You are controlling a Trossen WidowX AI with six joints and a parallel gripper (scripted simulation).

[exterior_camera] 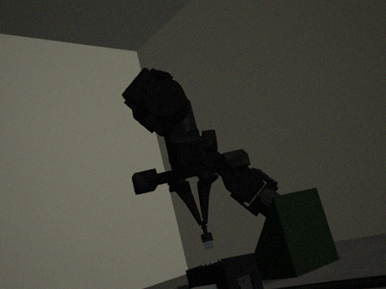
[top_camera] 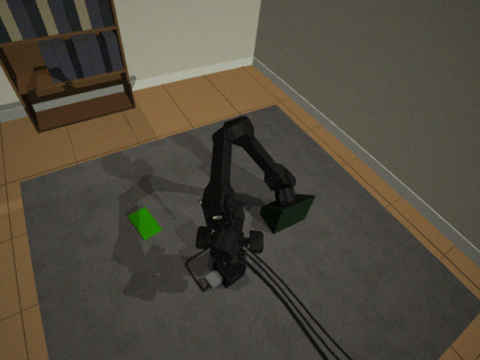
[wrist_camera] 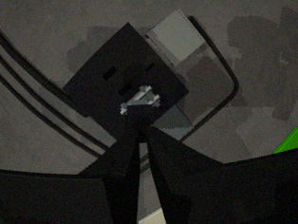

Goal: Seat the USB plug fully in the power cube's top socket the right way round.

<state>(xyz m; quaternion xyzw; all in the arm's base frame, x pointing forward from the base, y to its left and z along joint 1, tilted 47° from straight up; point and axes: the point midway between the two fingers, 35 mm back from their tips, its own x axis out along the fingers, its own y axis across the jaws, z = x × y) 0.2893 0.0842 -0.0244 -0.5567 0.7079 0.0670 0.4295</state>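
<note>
My gripper tip is 20 mm above the dark USB plug. Also, from my gripper tip: green flat block 300 mm to the right, 180 mm ahead, 130 mm below; then white flat tile 260 mm to the right, 130 mm below, 90 mm behind.
</note>
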